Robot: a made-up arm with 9 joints.
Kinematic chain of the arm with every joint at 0, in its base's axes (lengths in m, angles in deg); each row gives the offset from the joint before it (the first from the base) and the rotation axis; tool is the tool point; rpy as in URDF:
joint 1: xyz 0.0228 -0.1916 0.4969 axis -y
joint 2: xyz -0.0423 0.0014 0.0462 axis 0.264 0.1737 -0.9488
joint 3: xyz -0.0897 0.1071 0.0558 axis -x
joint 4: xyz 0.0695 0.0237 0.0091 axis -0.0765 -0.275 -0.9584
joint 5: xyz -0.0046 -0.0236 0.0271 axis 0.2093 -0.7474 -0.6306
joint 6: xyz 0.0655 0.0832 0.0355 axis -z
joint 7: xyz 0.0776 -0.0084 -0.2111 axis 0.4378 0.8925 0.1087
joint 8: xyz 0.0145 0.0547 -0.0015 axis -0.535 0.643 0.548
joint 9: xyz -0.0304 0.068 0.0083 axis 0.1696 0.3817 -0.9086
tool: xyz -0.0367 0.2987 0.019 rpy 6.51 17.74 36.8
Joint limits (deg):
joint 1: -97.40..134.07
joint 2: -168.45..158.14
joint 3: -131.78..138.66
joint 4: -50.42..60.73
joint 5: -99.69..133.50
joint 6: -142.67..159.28
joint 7: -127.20..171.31
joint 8: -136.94..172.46
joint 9: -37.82..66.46
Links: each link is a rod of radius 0.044 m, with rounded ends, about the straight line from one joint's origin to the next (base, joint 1, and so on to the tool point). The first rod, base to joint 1, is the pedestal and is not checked.
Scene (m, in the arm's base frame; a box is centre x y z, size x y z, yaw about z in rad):
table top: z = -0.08
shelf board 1: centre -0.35 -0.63 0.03 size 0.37 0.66 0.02 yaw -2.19
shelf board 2: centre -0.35 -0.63 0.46 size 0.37 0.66 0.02 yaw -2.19
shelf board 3: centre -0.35 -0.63 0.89 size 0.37 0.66 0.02 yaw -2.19
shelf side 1: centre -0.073 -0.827 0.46 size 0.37 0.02 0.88 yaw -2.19
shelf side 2: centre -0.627 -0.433 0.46 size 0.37 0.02 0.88 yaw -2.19
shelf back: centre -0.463 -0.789 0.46 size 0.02 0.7 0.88 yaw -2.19
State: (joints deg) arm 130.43 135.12 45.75 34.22 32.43 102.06 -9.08 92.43 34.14
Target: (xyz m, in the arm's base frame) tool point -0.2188 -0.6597 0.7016
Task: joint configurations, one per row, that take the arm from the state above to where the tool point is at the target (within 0.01 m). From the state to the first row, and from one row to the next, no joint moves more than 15 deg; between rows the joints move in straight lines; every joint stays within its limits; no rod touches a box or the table.
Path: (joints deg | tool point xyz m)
1: 131.34 139.95 47.23 19.47 44.54 88.14 -9.26 94.28 20.54 | 0.3265 -0.5708 0.3517
2: 132.25 144.78 48.72 4.72 56.66 74.22 -9.43 96.13 6.93 | 0.2962 -0.6198 0.5045
3: 133.16 149.61 50.20 -10.03 68.77 60.30 -9.61 97.97 -6.67 | 0.2215 -0.6170 0.6290
4: 134.07 154.43 51.68 -24.78 80.88 46.38 -9.79 99.82 -20.28 | 0.1210 -0.5803 0.6955
5: 134.07 147.45 59.65 -13.29 72.69 49.80 3.12 96.34 -18.84 | 0.0698 -0.5465 0.7126
6: 134.07 140.47 67.61 -1.79 64.50 53.22 16.04 92.85 -17.40 | 0.0181 -0.5124 0.7228
7: 134.07 133.49 75.58 9.70 56.31 56.64 28.95 89.37 -15.97 | -0.0357 -0.4755 0.7289
8: 134.07 126.51 83.55 21.20 48.12 60.06 41.87 85.89 -14.53 | -0.0919 -0.4317 0.7320
9: 134.07 119.53 91.51 32.69 39.93 63.48 54.78 82.41 -13.10 | -0.1482 -0.3756 0.7320
10: 124.90 116.05 89.59 33.49 46.67 70.51 42.91 83.76 -5.03 | -0.0922 -0.4567 0.7589
11: 115.74 112.58 87.66 34.29 53.40 77.54 31.05 85.12 3.03 | -0.0855 -0.5488 0.7493
12: 106.57 109.10 85.74 35.08 60.13 84.57 19.18 86.48 11.10 | -0.1332 -0.6233 0.7247
13: 97.40 105.63 83.81 35.88 66.86 91.60 7.31 87.84 19.16 | -0.2188 -0.6597 0.7016

